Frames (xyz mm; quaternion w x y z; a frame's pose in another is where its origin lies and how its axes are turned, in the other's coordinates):
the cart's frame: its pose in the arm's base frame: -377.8 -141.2 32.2 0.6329 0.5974 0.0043 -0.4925
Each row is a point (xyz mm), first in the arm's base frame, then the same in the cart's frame.
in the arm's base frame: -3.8 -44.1 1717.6
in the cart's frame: -868.4 1483.1 190.5
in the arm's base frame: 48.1 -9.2 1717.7
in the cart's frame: -863.3 1508.8 133.7
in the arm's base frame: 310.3 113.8 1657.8
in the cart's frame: -768.8 1604.1 -129.8
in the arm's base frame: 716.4 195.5 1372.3
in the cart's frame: -440.6 1628.4 -510.4
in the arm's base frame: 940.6 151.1 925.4
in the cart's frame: -32.4 1442.2 -735.2
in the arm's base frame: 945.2 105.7 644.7
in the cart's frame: 164.8 1243.0 -783.7
